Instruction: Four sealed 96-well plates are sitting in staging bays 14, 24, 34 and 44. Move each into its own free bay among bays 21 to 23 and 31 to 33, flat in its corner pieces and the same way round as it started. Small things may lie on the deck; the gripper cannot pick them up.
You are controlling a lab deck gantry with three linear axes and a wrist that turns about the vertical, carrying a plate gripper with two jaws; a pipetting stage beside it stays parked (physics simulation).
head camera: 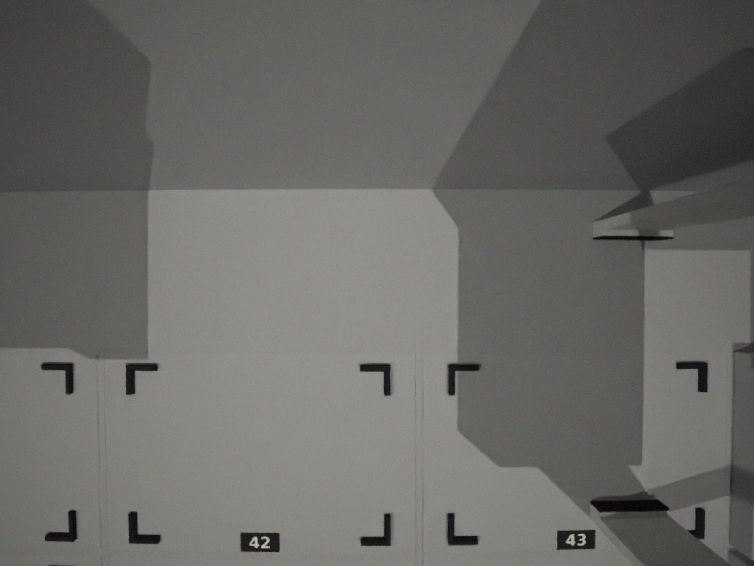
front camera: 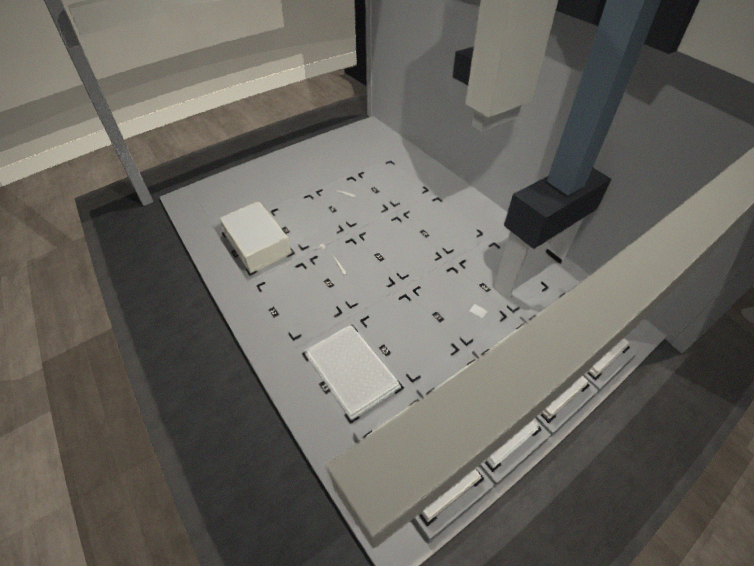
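Where they show: gripper, between the fingertips: (head camera: 626, 371) (front camera: 529, 273); robot's base, origin of its link: (front camera: 224, 233).
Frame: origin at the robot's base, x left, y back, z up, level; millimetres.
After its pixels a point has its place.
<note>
In the front view, partly hidden by the front beam, four pale sealed plates sit in the staging bays: bay 14 plate (front camera: 452, 494) {y -614, x 41, z 29 mm}, bay 24 plate (front camera: 514, 444) {y -616, x 146, z 29 mm}, bay 34 plate (front camera: 566, 397) {y -615, x 252, z 29 mm} and bay 44 plate (front camera: 610, 358) {y -616, x 357, z 28 mm}. They do not show in the head view. My gripper (front camera: 528, 274) {y -417, x 406, z 1 mm} (head camera: 631, 370) {y -417, x 406, z 1 mm} is open and empty, its jaws apart above the bay 43 end of the deck, at the back right in the head view. Bays 21, 22, 23, 31, 32 and 33 hold no plate.
A white block (front camera: 254, 234) {y -84, x 38, z 42 mm} stands in bay 11, a welled plate (front camera: 353, 371) {y -401, x 41, z 14 mm} in bay 13. Small items: a white card (front camera: 478, 310) {y -422, x 274, z 1 mm} in bay 33, thin pieces in bay 22 (front camera: 339, 265) {y -207, x 139, z 5 mm} and bay 31 (front camera: 345, 193) {y -41, x 258, z 4 mm}, a round bit (front camera: 322, 246) {y -148, x 139, z 4 mm} between bays 21 and 22. The pipetting stage (front camera: 508, 54) hangs behind.
</note>
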